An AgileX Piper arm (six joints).
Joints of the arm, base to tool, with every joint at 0 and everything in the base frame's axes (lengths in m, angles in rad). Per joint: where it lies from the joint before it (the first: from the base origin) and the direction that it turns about. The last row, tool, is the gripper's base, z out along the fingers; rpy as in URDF.
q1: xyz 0 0 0.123 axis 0 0 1
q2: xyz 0 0 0 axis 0 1 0
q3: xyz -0.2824 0 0.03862 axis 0 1 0
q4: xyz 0.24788 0 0.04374 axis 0.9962 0 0.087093
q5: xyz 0 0 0 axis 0 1 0
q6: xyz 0.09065 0 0.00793 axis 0.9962 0 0.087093
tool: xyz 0 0 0 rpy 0 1.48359 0
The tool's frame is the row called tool.
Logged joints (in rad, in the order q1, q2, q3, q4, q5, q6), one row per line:
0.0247, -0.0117, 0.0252, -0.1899, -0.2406, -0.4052
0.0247, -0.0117, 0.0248, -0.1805, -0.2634, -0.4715
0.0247, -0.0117, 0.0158, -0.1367, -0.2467, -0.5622
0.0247, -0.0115, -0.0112, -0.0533, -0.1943, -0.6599
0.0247, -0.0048, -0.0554, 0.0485, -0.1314, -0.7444
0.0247, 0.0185, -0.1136, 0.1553, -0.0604, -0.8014
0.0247, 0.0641, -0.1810, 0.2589, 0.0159, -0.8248
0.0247, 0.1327, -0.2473, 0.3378, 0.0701, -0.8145
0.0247, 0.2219, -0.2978, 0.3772, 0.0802, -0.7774
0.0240, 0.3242, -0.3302, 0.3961, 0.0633, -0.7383
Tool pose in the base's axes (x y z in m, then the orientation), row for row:
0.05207, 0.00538, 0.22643, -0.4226, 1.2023, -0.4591
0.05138, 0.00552, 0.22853, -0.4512, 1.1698, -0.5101
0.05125, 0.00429, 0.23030, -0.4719, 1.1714, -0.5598
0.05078, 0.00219, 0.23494, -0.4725, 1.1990, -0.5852
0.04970, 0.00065, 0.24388, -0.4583, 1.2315, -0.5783
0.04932, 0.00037, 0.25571, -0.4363, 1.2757, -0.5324
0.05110, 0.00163, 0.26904, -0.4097, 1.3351, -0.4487
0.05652, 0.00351, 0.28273, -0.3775, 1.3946, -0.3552
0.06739, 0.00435, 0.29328, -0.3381, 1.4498, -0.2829
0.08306, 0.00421, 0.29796, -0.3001, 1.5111, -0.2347
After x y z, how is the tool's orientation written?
As a rotation vector, in radians.
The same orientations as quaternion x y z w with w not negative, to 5 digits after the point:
-0.19551, 0.55623, -0.21240, 0.77927
-0.20877, 0.54126, -0.23602, 0.77958
-0.21763, 0.54023, -0.25817, 0.77080
-0.21702, 0.55070, -0.26878, 0.75986
-0.20997, 0.56422, -0.26495, 0.75324
-0.19955, 0.58345, -0.24350, 0.74865
-0.18697, 0.60929, -0.20477, 0.74288
-0.17182, 0.63474, -0.16167, 0.73583
-0.15333, 0.65751, -0.12830, 0.72644
-0.13532, 0.68138, -0.10583, 0.71148

